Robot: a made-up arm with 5 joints.
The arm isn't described. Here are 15 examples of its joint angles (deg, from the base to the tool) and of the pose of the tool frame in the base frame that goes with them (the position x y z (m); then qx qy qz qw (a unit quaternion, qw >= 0)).
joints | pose
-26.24 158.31 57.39 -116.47 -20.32 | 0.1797 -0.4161 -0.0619 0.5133 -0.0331 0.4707 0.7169
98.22 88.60 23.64 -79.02 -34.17 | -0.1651 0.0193 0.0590 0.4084 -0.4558 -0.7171 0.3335
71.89 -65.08 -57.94 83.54 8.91 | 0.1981 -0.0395 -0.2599 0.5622 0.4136 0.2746 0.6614
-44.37 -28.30 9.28 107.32 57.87 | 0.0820 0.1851 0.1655 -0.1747 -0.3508 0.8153 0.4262
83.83 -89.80 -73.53 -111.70 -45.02 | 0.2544 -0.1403 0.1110 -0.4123 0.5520 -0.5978 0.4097
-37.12 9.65 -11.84 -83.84 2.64 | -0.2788 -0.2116 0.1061 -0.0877 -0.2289 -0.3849 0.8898
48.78 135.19 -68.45 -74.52 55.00 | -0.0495 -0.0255 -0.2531 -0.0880 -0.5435 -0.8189 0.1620
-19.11 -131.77 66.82 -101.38 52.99 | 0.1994 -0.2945 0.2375 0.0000 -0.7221 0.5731 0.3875
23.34 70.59 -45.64 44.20 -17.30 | -0.0011 0.0555 0.1691 -0.3825 -0.2754 0.3295 0.8181
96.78 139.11 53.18 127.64 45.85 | -0.2994 0.1307 0.2157 -0.5141 -0.6423 0.5681 0.0207
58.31 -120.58 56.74 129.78 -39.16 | -0.1408 -0.3876 -0.2643 0.7447 -0.2496 -0.3919 0.4791
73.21 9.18 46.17 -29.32 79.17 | -0.2168 -0.2977 0.1294 0.0549 0.4963 -0.4899 0.7146
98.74 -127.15 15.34 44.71 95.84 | -0.2596 -0.0746 -0.1920 0.5093 0.7143 -0.0451 0.4778
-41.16 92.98 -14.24 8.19 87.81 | -0.2569 -0.3298 0.0864 -0.3141 -0.9080 -0.0456 0.2737
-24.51 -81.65 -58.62 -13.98 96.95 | 0.1574 0.0039 -0.0583 -0.8838 0.3040 0.3551 0.0181
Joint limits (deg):
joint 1: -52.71..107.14
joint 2: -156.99..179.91
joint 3: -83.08..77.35
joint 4: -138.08..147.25
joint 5: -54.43..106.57
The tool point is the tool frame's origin. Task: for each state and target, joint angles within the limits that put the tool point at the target. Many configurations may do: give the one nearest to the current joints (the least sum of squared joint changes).
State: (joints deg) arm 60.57 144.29 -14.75 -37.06 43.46
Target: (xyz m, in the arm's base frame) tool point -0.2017 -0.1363 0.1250
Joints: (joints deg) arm 70.71 114.44 4.10 -11.41 13.36
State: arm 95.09 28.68 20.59 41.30 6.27
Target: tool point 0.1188 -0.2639 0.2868
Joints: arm 79.40 49.06 7.52 59.96 8.34
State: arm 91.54 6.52 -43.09 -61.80 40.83
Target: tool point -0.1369 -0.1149 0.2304
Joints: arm 66.28 31.31 -5.65 -50.61 30.80
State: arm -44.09 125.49 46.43 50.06 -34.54
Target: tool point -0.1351 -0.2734 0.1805
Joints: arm -38.37 114.30 47.19 27.68 -40.06
